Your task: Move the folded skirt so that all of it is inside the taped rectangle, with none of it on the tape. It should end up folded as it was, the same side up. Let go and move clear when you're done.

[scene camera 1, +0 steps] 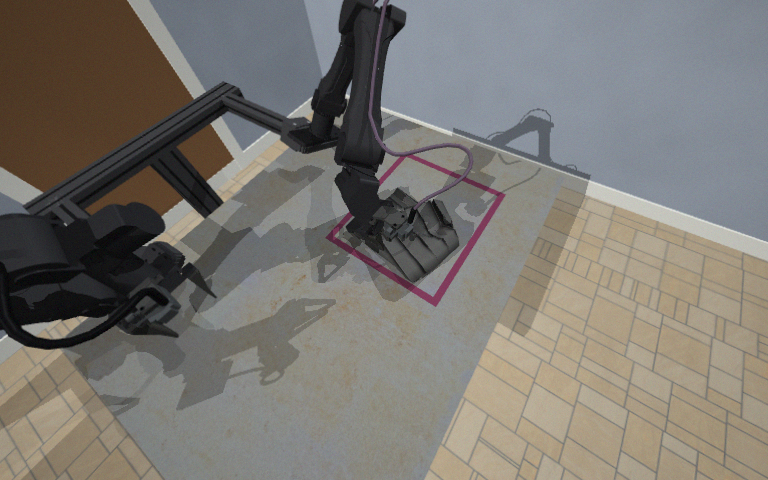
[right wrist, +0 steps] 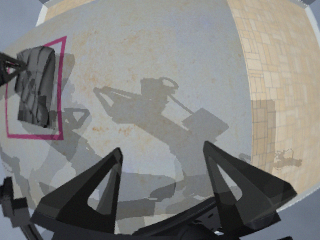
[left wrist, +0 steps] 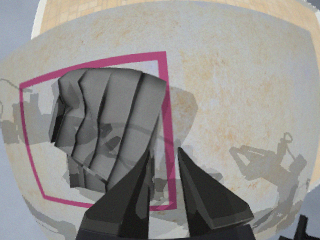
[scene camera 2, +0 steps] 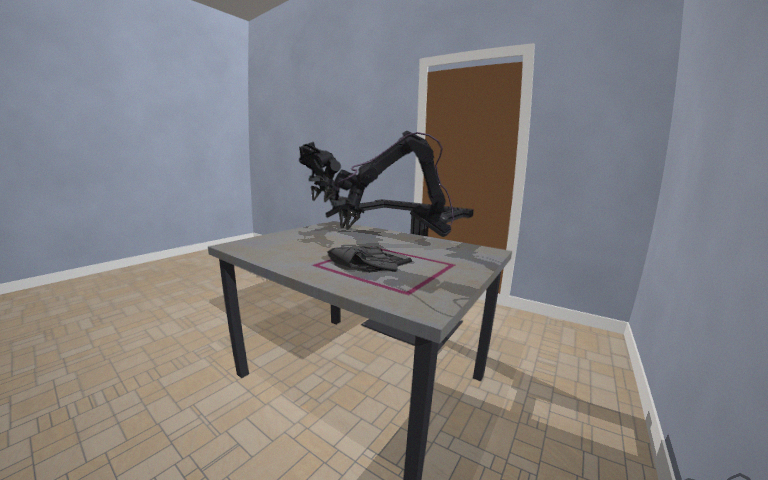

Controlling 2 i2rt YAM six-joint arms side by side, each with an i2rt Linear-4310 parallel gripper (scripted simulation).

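There's a dark grey pleated skirt here, and on the skirt point(scene camera 1: 433, 238) and point(scene camera 2: 353, 249) are the same spot.
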